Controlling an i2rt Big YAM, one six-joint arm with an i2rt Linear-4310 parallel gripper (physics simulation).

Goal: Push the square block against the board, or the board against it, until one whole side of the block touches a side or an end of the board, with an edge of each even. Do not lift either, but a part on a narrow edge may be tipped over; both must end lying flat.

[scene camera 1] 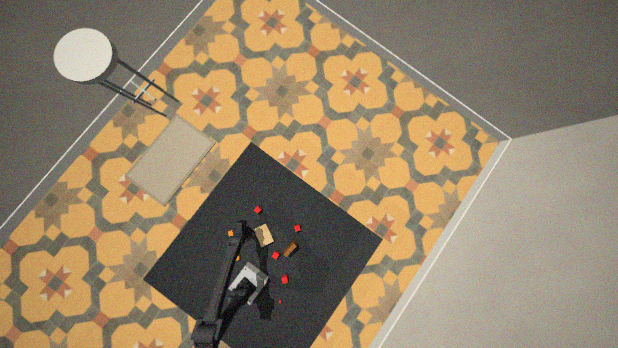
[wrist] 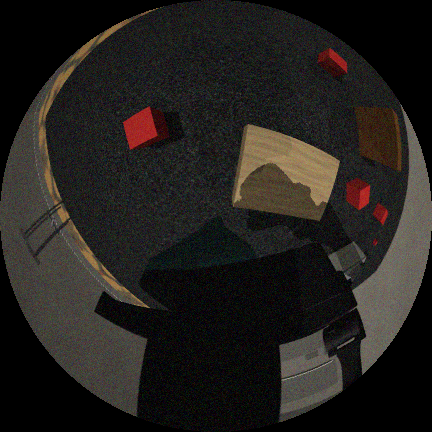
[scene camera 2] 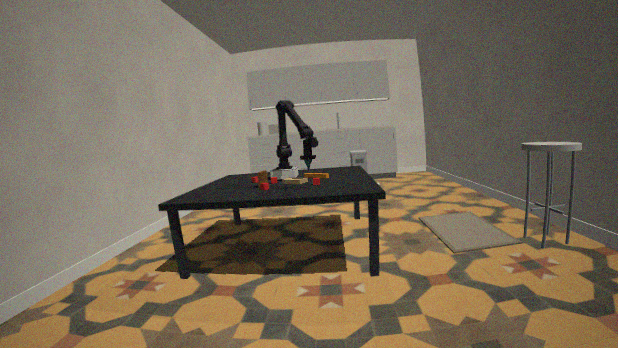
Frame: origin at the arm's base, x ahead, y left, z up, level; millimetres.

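Seen in the pictures: gripper, between the fingertips: [scene camera 1: 251, 228] [wrist: 218, 222] [scene camera 2: 308, 170]; arm's base, origin of its link: [scene camera 1: 246, 286] [scene camera 2: 284, 168].
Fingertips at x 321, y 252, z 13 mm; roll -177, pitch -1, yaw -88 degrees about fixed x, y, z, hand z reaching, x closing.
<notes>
Pixels of each thing's top centre, then the offset from my fingertips to it. Level surfaces: height alone.
- light wood square block, centre of its top: [wrist: 295, 179] [scene camera 2: 294, 178] [scene camera 1: 263, 235] dx +6, dy -100, dz -52 mm
- black table, height of its surface: dz -82 mm
- brown block, centre of its top: [scene camera 2: 261, 171] [scene camera 1: 290, 250] dx +78, dy -308, dz +19 mm
A light wood square block [scene camera 1: 264, 235] [scene camera 2: 294, 181] [wrist: 285, 177] lies flat near the middle of the black table [scene camera 1: 328, 259] [scene camera 2: 267, 197]. A thin orange board [scene camera 1: 230, 233] [scene camera 2: 317, 175] lies flat to its left, mostly hidden under my arm in the top view and hidden in the wrist view. My gripper [scene camera 1: 241, 224] [scene camera 2: 307, 163] [wrist: 218, 222] is shut and empty. It points down, low over the table, between the orange board and the block's near edge. A brown block [scene camera 1: 290, 248] [scene camera 2: 262, 176] [wrist: 379, 137] stands on a narrow edge to the right of the light block.
Several small red cubes lie scattered around the parts, such as three of them [scene camera 1: 258, 210] [scene camera 1: 297, 228] [scene camera 1: 275, 255], and two show in the wrist view [wrist: 144, 127] [wrist: 358, 193]. The robot base [scene camera 1: 248, 279] [scene camera 2: 283, 172] stands on the table behind them. A stool [scene camera 2: 551, 147] and a floor mat [scene camera 2: 466, 231] are off the table.
</notes>
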